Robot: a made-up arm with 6 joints.
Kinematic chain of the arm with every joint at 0, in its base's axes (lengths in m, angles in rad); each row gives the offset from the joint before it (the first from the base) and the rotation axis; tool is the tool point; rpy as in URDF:
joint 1: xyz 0 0 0.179 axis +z
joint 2: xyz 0 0 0 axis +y
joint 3: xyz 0.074 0 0.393 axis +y
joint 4: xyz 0.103 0 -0.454 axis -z
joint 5: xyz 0 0 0 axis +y
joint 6: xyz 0.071 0 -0.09 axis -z
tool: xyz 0 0 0 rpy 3.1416 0 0
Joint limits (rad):
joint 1: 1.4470..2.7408
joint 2: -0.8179..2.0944
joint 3: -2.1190..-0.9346
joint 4: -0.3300..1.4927
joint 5: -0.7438..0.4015
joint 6: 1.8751..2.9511
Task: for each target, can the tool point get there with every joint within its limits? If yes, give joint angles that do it. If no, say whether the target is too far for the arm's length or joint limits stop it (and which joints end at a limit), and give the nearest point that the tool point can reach.
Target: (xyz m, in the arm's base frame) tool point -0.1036 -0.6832 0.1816
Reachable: no: joint limits stop it (at a limit: joint 1, joint 2, joint 3, joint 4, joint 5) | nearest point 0.0086 -0.1745 -0.4037 | short by 0.784 m
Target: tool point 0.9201 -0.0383 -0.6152
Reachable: no: too far | nearest point 0.1711 -0.0282 -0.4031 | short by 0.778 m
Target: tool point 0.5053 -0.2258 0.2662
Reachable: no: joint limits stop it (at a limit: joint 1, joint 2, joint 3, joint 4, joint 5) | nearest point 0.1377 0.1925 0.6970 | short by 0.704 m
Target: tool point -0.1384 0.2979 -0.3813
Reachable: yes | joints 2.2726 1.4499 -1.0659 1.3337 -0.2229 2.5711
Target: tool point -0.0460 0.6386 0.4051
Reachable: yes | joints 1.7062 0.0413 -1.1056 1.1078 0.2602 2.7884
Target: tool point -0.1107 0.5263 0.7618
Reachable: yes | joints 1.8666 -0.1934 -1.4532 0.8891 0.1047 2.1173
